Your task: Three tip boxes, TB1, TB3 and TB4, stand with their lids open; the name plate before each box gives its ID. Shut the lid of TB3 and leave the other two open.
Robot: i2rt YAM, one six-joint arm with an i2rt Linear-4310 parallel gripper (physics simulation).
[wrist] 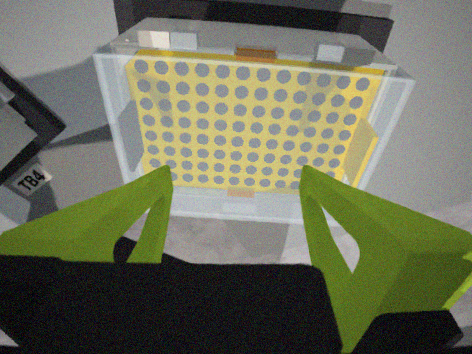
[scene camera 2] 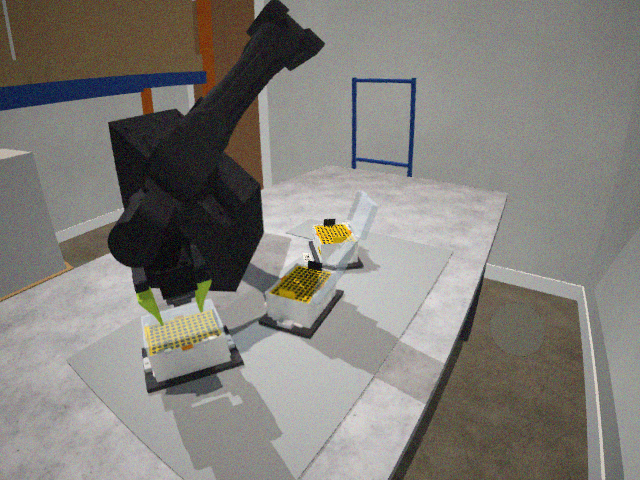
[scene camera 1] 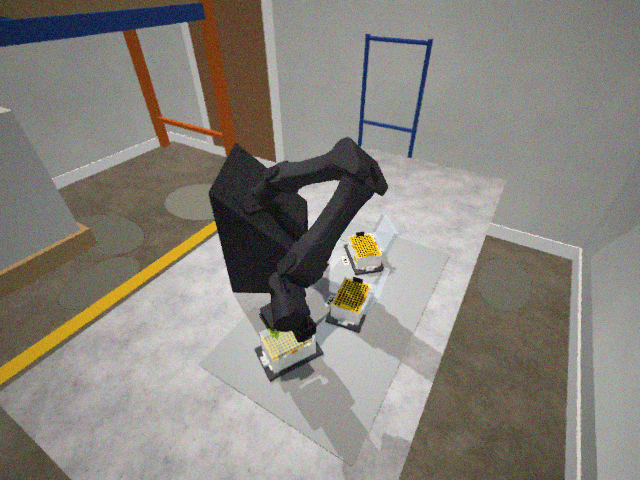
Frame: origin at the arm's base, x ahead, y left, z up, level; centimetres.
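Seen in the pictures: gripper, between the fingertips: [wrist: 236, 176] [scene camera 2: 181, 316]; arm's base, origin of its link: [scene camera 1: 258, 199].
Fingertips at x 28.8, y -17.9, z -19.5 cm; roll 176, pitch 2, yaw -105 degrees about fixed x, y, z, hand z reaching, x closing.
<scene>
Offsets run from my fingertips to a thing's middle. "pt": to the spot under its first point. Level surfaces: height alone.
The nearest tip box @[dx -0.3, dy -0.3, dz -3.9 cm] [scene camera 1: 287, 352] [scene camera 2: 192, 357] [wrist: 250, 120] holds a yellow rack. Its clear lid lies down over the rack; whether it is fully seated I cannot tell. Its ID is not readable. The middle box @[dx +2.9, dy +22.1, dz -4.5 cm] [scene camera 1: 347, 310] [scene camera 2: 299, 310] stands with its clear lid tilted up; the TB4 name plate @[pt dx -2.2, dy +20.1, dz -7.6 cm] [wrist: 32, 179] is beside it in the wrist view. The far box [scene camera 1: 366, 257] [scene camera 2: 336, 248] has its clear lid @[pt dx -2.4, dy +49.4, dz +2.2 cm] [scene camera 1: 385, 232] [scene camera 2: 363, 214] standing open; its plate is too small to read. My gripper [scene camera 2: 180, 316] [wrist: 236, 176] is open, with its green fingertips at the rear edge of the nearest box's lid, nothing between them. Contact is unclear.
The boxes stand on a grey mat @[dz -7.8 cm] [scene camera 1: 421, 268] [scene camera 2: 413, 268] on the pale table. The black arm base [scene camera 1: 242, 242] [scene camera 2: 227, 258] rises behind the nearest box. A blue frame [scene camera 1: 397, 39] [scene camera 2: 383, 80] stands beyond the table's far end.
</scene>
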